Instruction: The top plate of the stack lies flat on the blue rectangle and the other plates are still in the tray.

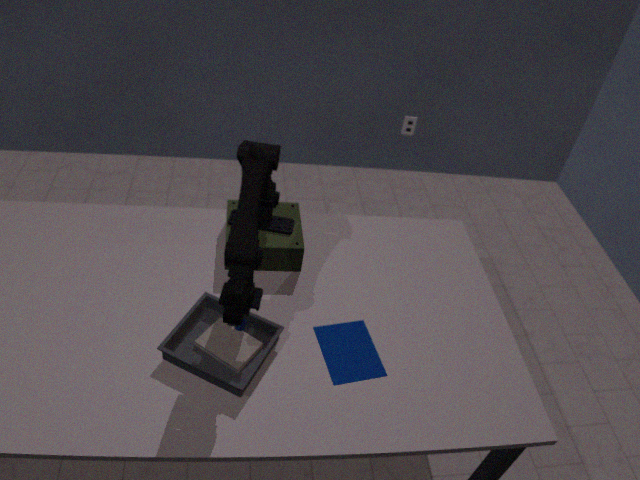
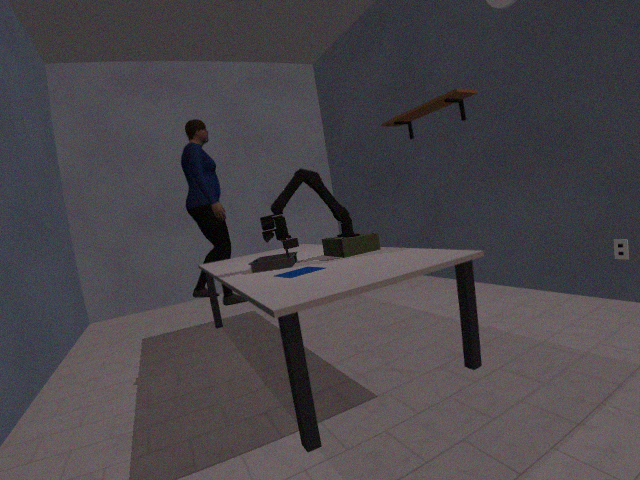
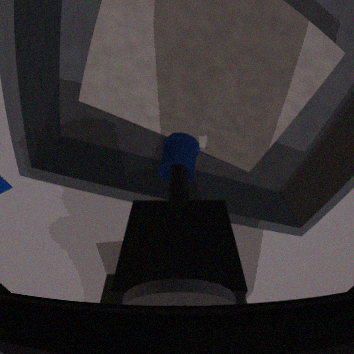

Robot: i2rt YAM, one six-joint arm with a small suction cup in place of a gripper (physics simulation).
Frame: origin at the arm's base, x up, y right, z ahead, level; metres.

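Seen in the pictures: end effector, tool point: (image 1: 240, 328) (image 3: 178, 146); arm's base, origin of the base link: (image 1: 261, 223) (image 2: 348, 236).
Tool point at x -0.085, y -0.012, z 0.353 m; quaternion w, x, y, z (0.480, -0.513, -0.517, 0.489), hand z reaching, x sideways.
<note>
Offsets run from my tool point to a thing's top centre.
A grey tray @(dx +0.041, dy +0.034, dz +0.073 m) (image 1: 198, 369) (image 2: 270, 263) (image 3: 42, 105) stands on the table's left middle and holds a stack of pale square plates. The top plate @(dx +0.010, dy +0.019, dz +0.062 m) (image 1: 222, 343) (image 3: 228, 88) lies flat on the stack inside the tray. My suction cup (image 1: 240, 325) (image 2: 292, 251) (image 3: 180, 147) is down in the tray, at the edge of the top plate near one corner, and appears to be touching it. The blue rectangle (image 1: 349, 351) (image 2: 299, 271) (image 3: 3, 184) lies bare on the table to the right of the tray.
The arm's green base block (image 1: 281, 248) (image 2: 351, 244) stands behind the tray. A person (image 2: 204, 207) in a blue top stands beyond the table's far side. A wooden shelf (image 2: 429, 107) hangs high on the wall.
</note>
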